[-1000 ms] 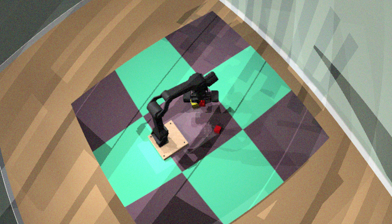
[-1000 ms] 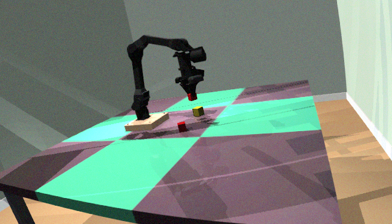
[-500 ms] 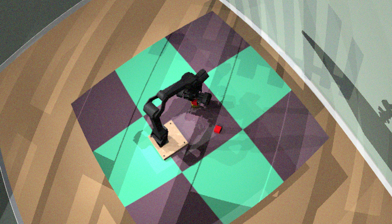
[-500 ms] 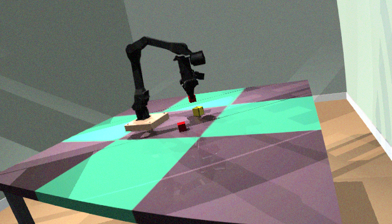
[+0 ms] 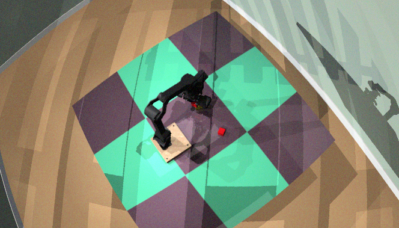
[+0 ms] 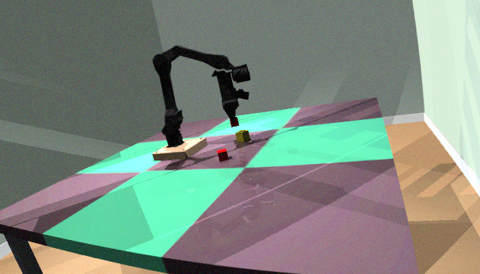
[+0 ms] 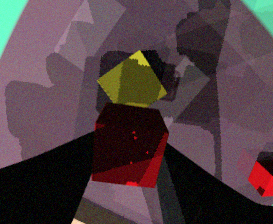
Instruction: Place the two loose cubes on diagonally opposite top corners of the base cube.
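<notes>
Right now my gripper tip is 20 mm short of the yellow cube, 10 mm to the right of it and 70 mm above it.
</notes>
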